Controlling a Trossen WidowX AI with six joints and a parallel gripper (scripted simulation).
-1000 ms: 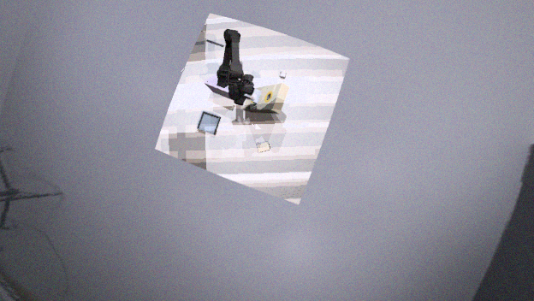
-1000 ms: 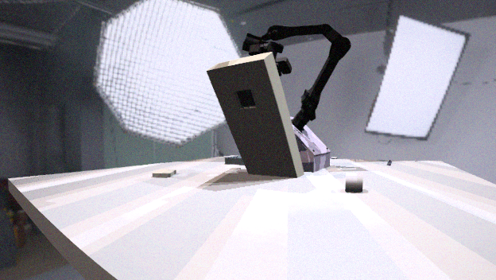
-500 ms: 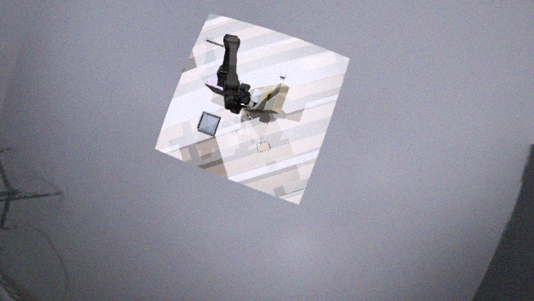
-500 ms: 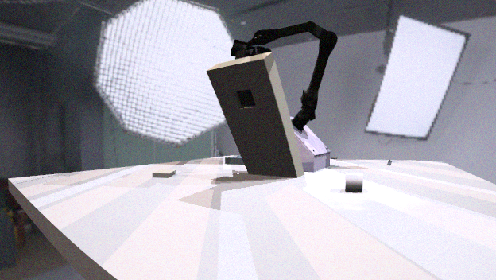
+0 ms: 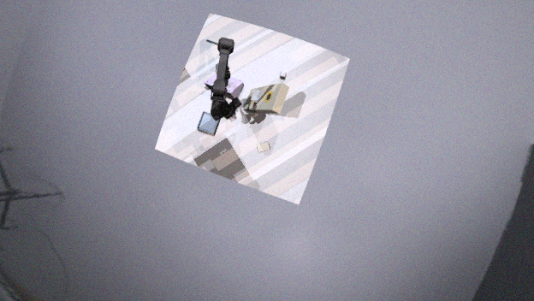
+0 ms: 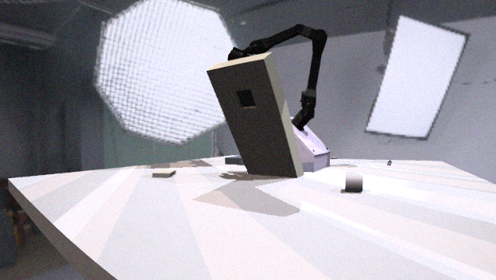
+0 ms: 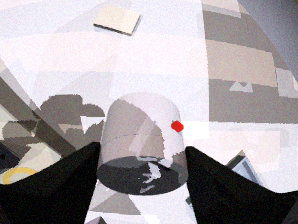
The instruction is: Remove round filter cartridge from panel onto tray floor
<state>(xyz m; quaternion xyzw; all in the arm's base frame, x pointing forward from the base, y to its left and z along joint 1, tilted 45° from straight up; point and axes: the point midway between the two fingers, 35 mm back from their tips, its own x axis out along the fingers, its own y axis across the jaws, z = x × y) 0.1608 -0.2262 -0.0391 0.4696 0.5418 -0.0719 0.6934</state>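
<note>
Right now my gripper tip is 230 mm past the grey-blue tray, 90 mm to the left of it and 260 mm above it. Also, from my gripper tip: small flat block: 250 mm ahead, 110 mm to the right, 260 mm below; round white filter cartridge: right at my gripper tip; beige panel: 140 mm ahead, 200 mm to the left, 90 mm below.
</note>
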